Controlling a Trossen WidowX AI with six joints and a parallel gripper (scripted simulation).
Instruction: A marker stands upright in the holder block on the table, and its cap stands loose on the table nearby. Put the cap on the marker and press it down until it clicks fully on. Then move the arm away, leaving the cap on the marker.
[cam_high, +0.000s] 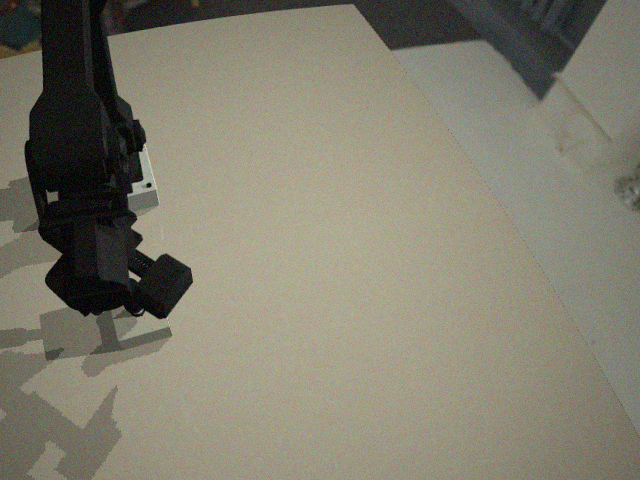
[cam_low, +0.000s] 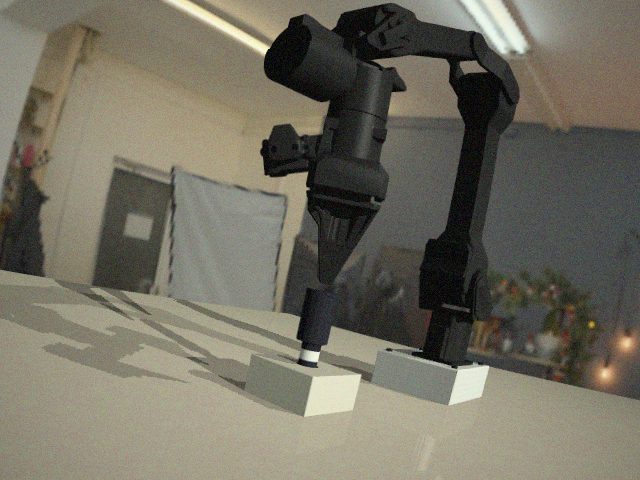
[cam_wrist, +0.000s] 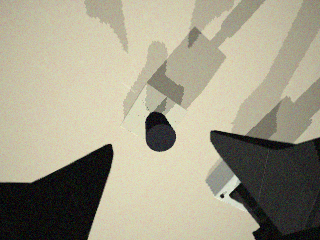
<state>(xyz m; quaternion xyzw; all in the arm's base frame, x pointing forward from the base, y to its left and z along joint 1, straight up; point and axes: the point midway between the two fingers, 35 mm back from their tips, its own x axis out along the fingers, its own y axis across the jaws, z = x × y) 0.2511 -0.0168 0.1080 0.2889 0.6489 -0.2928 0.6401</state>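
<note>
My gripper tip is now 3 cm above the marker cap. Also, from my gripper tip: holder block: 10 cm below.
</note>
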